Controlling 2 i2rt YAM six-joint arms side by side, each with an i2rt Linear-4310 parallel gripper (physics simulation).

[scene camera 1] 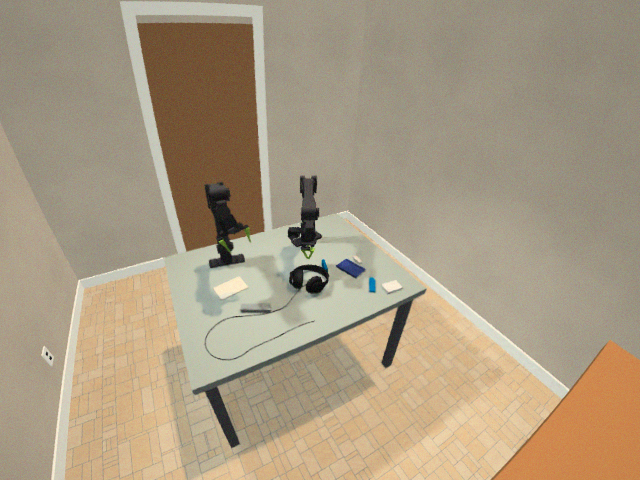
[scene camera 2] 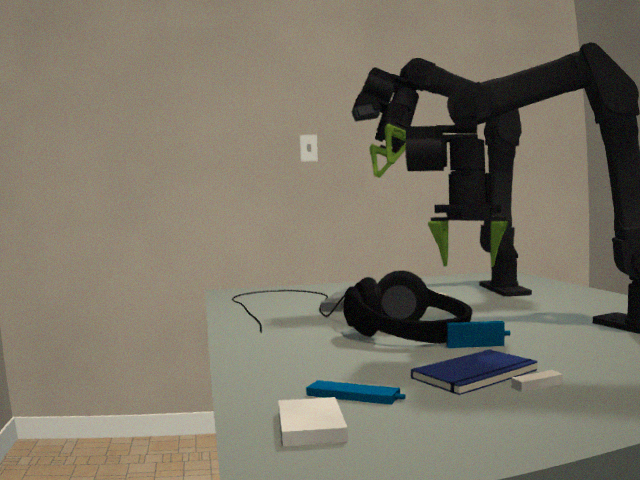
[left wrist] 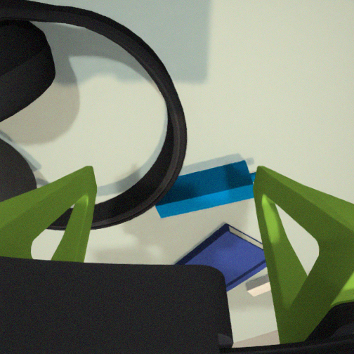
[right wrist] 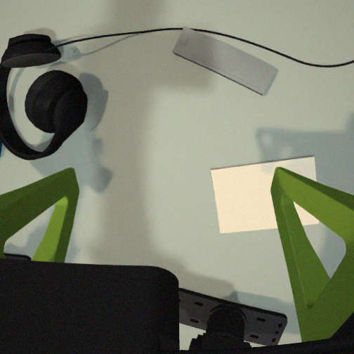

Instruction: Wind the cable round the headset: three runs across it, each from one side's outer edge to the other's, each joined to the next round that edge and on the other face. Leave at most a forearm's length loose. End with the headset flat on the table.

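Frame: origin at the left arm's base, x down, y right, z back, level; metres.
Seen in the pictures: left gripper, fingertip midpoint: (scene camera 1: pixel 309 254) (scene camera 2: pixel 468 266); right gripper, fingertip midpoint: (scene camera 1: pixel 240 248) (scene camera 2: pixel 383 170); right arm's base at its link origin: (scene camera 1: pixel 227 261) (scene camera 2: pixel 504 289).
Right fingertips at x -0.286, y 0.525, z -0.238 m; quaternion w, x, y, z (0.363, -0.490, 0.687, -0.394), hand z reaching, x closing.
Note:
Offsets run from my right fingertips to a thing's top centre.
The black headset (scene camera 1: pixel 314 284) (scene camera 2: pixel 399 302) (left wrist: pixel 175 120) (right wrist: pixel 56 101) rests on the table, its headband curving toward the arms in scene camera 1. The thin black cable (scene camera 1: pixel 227 359) (scene camera 2: pixel 279 290) (right wrist: pixel 320 65) leaves one ear cup, passes the grey bar and lies in a wide loop near the front left of the table. No run crosses the headset. My left gripper (scene camera 1: pixel 308 256) (scene camera 2: pixel 468 266) (left wrist: pixel 174 176) is open and empty, above the table by the headband. My right gripper (scene camera 1: pixel 239 246) (scene camera 2: pixel 384 169) (right wrist: pixel 174 178) is open and empty, high at the left.
A blue stick {dx +0.251, dy -0.440, dz -0.052 m} (scene camera 1: pixel 324 266) (scene camera 2: pixel 475 334) (left wrist: pixel 210 190) lies close by the headband. A blue notebook {dx +0.274, dy -0.562, dz -0.138 m} (scene camera 1: pixel 351 268) (scene camera 2: pixel 473 367), a second blue stick {dx +0.276, dy -0.566, dz -0.302 m} (scene camera 1: pixel 372 284) (scene camera 2: pixel 356 392) and a white block {dx +0.271, dy -0.635, dz -0.379 m} (scene camera 1: pixel 391 286) (scene camera 2: pixel 310 413) lie at the right. A cream card {dx +0.281, dy +0.053, dz +0.089 m} (scene camera 1: pixel 231 287) (right wrist: pixel 245 200) and grey bar {dx +0.266, dy +0.010, dz -0.110 m} (scene camera 1: pixel 253 308) (right wrist: pixel 225 62) lie left.

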